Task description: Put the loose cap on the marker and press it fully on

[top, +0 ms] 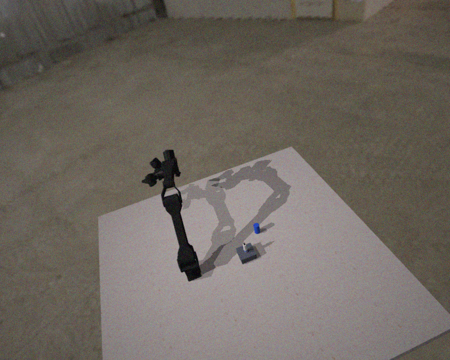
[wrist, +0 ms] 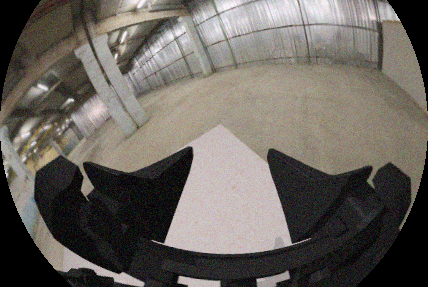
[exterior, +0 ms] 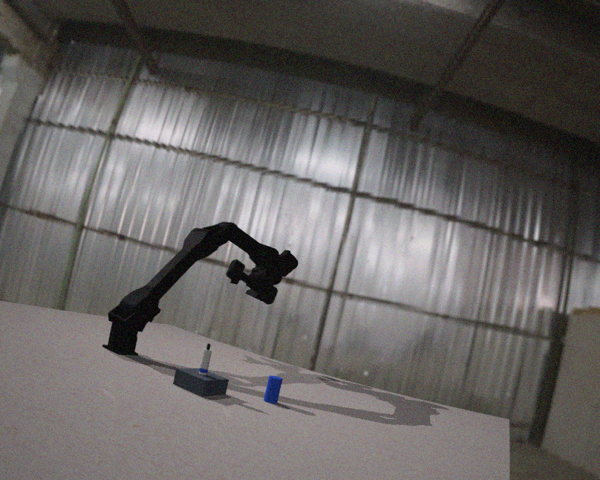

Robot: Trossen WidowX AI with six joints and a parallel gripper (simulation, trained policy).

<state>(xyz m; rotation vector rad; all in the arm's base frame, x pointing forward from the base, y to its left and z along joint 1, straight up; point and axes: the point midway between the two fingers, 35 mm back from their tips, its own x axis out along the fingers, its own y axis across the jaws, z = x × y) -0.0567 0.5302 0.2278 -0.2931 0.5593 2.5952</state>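
Right now my gripper tip is 450 mm to the left of the blue cap, 450 mm short of it and 190 mm above it. Also, from my gripper tip: dark grey holder block (560 mm to the right, 350 mm ahead, 200 mm below).
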